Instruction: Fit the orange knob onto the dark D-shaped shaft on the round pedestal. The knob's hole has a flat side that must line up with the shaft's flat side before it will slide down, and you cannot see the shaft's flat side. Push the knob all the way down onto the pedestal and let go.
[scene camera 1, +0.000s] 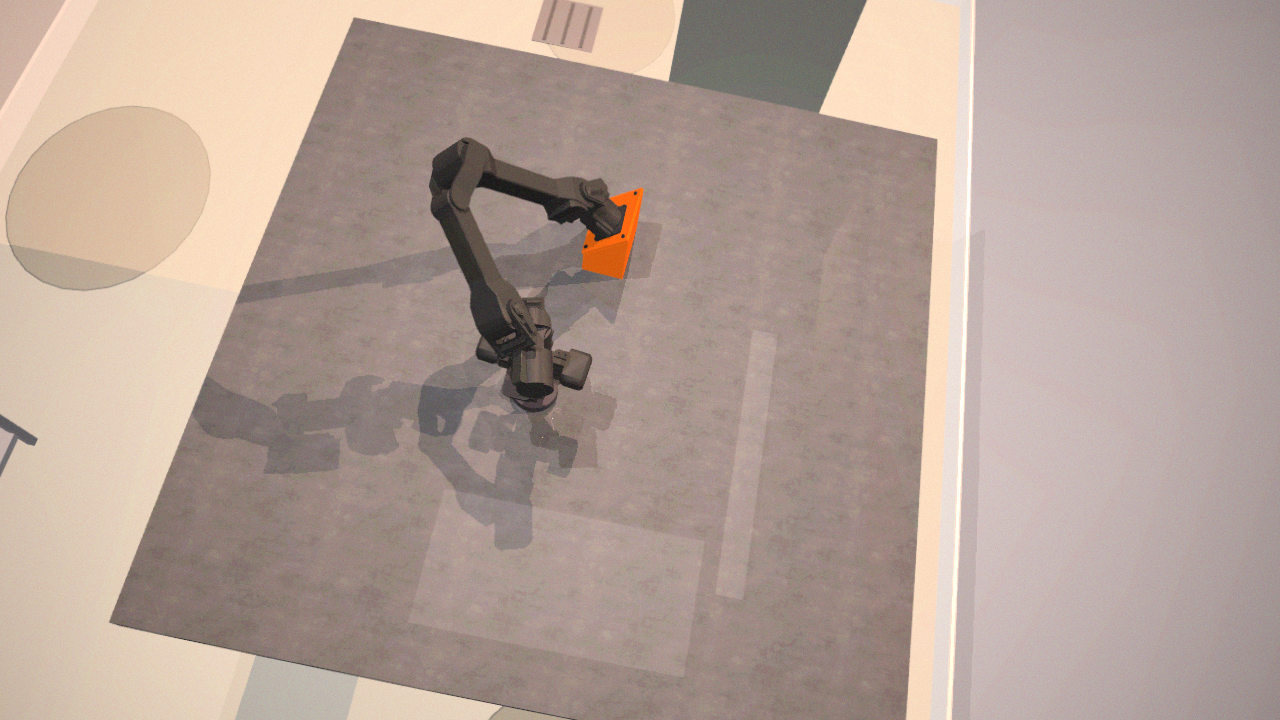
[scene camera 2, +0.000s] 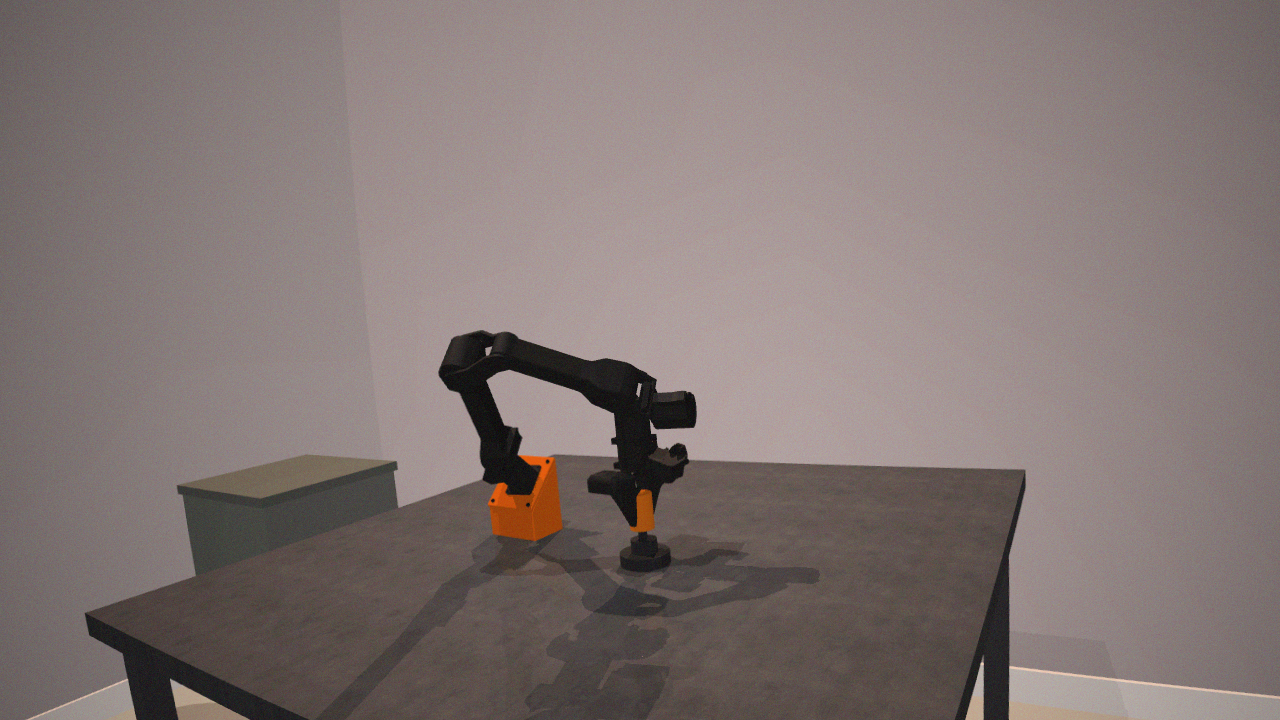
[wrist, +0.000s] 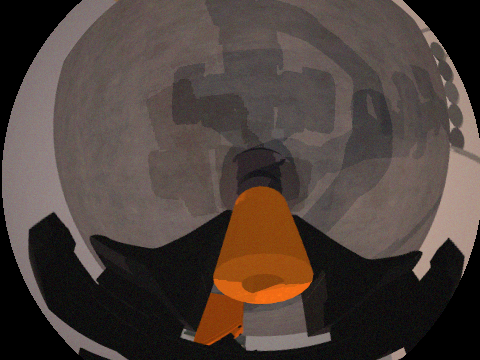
Labels:
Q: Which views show the gripper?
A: Scene camera 1, scene camera 2 and the wrist view: all of them.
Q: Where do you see a dark round pedestal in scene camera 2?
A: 645, 554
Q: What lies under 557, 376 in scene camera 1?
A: The gripper.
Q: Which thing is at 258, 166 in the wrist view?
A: A dark round pedestal.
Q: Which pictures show the orange knob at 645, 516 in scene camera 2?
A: Scene camera 2 and the wrist view only.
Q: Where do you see an orange knob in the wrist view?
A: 263, 260

